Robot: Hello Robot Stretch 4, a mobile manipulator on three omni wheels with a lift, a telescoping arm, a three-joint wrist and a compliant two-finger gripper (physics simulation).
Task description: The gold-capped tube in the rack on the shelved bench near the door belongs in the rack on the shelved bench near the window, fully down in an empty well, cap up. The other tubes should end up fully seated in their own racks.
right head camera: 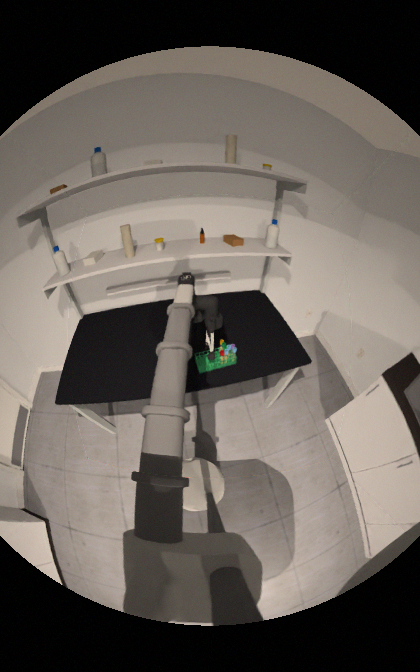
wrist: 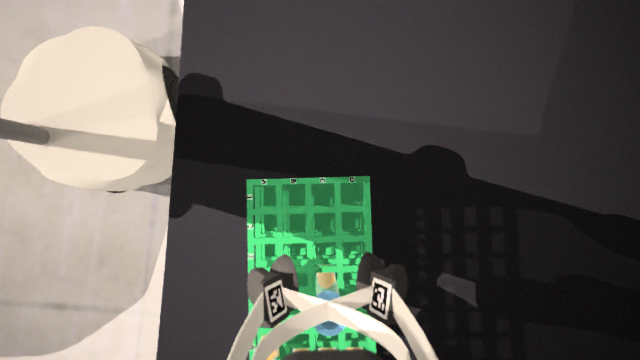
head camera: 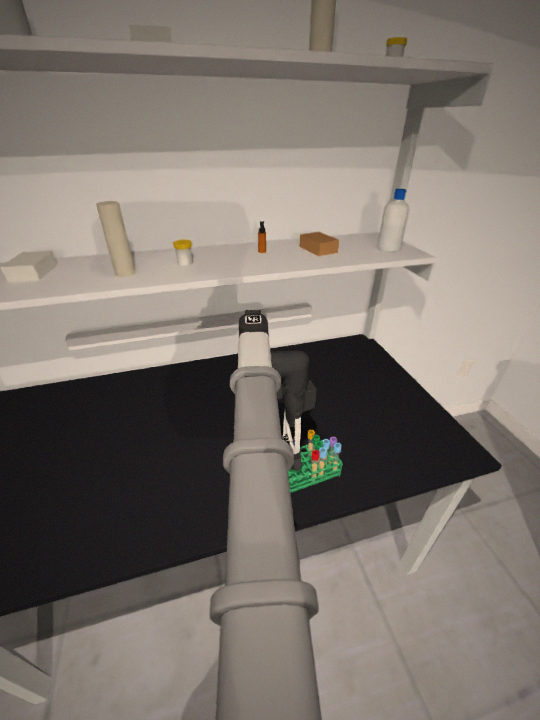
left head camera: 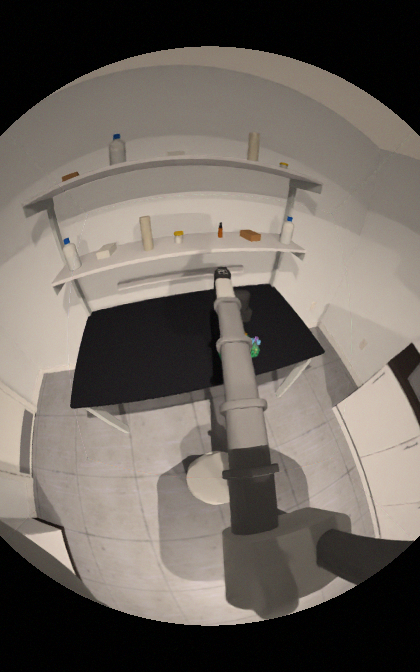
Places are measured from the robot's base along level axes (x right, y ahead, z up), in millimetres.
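Where they show: gripper, fingertip midpoint: (right head camera: 208, 353) (wrist: 326, 275); robot's base at its link origin: (right head camera: 195, 483) (left head camera: 214, 476).
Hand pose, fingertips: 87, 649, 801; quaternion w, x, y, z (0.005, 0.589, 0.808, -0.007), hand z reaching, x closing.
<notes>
Each offset is from my fingertips to the centre of the thing, as dx, dy, dz. "spot": to the spot under its first point. Level surfaces: height alone.
A green rack @(+33, -2, -38) (head camera: 314, 482) (right head camera: 215, 369) (wrist: 308, 181) stands near the front edge of the black bench, right of the arm. A gold-capped tube @(spot: +57, +37, +51) (head camera: 310, 434) (right head camera: 222, 342) stands cap up at its back side. Near it stand a red-capped tube @(+62, -25, -3) (head camera: 315, 455) (right head camera: 222, 353), a purple-capped tube @(spot: +113, +9, +52) (head camera: 333, 441), a green-capped one and several blue-capped ones. My gripper (head camera: 297, 459) (right head camera: 211, 355) (wrist: 326, 275) is open, low over the rack. In the wrist view a blue-capped tube @(spot: +16, +6, +52) (wrist: 329, 329) is between the fingers with gaps on both sides. White finger bands partly hide it; its seating depth cannot be told.
The black bench @(dz -67) (head camera: 116, 465) (left head camera: 150, 350) (right head camera: 120, 355) has a lower shelf @(dz +390) (head camera: 220, 277) with bottles, jars and boxes above it, and an upper shelf. My arm (head camera: 261, 523) crosses over the bench. Wall stands behind. No second rack shows. Which bench this is cannot be told.
</notes>
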